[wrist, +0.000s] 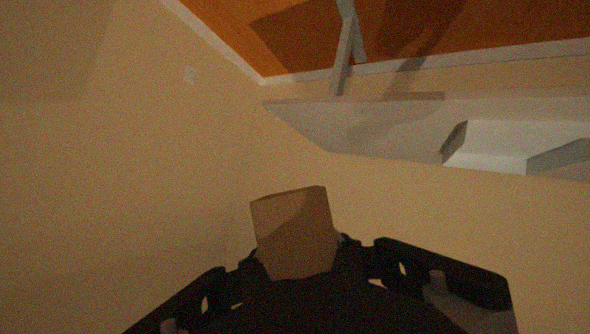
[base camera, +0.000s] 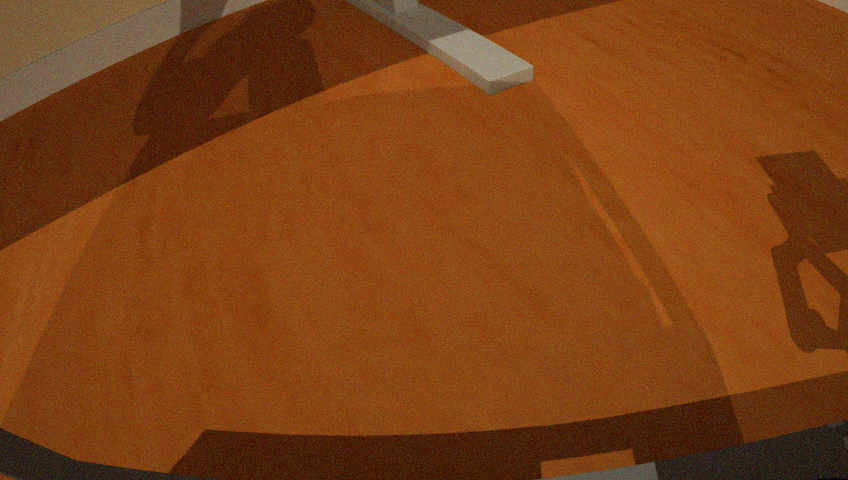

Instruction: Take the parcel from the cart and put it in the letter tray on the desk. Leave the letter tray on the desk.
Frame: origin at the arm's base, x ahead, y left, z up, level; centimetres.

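Seen in the pictures: gripper, between the fingertips: (wrist: 300, 246).
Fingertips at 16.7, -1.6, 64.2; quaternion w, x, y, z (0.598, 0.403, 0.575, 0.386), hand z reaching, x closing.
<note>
Pixels of each thing's middle, then the offset from my fingertips to it, as dx, dy, dz. "pt": a spot on its surface instead. Level surfaces: height alone.
- parcel, middle of its body: (wrist: 300, 247) -1.3, -0.1, -0.3
- desk, height of its surface: dz -31.9
- desk leg, a spot on its surface: (wrist: 342, 60) pt +76.7, +7.2, -74.2
- orange wood floor, height of its surface: dz -103.9
The parcel (wrist: 294, 225), a small brown box, is between the fingertips of my gripper (wrist: 300, 246) at the lower middle of the wrist view. The gripper is shut on it, with wall behind it. The desk (wrist: 310, 122) has a pale grey top and shows at the upper right of the wrist view, apart from the parcel. A whitish shape with darker grey sides lies on its right part and is cut off by the frame edge; I cannot tell if it is the letter tray. The cart does not show in either current view.
A desk leg (wrist: 342, 60) stands on the orange wood floor (wrist: 220, 25) near the wall corner. A pale foot bar (base camera: 484, 58) reaches over the floor (base camera: 380, 249) at the top of the base view. A white skirting board (base camera: 65, 68) runs along the wall at the upper left. Arm shadows cross the floor.
</note>
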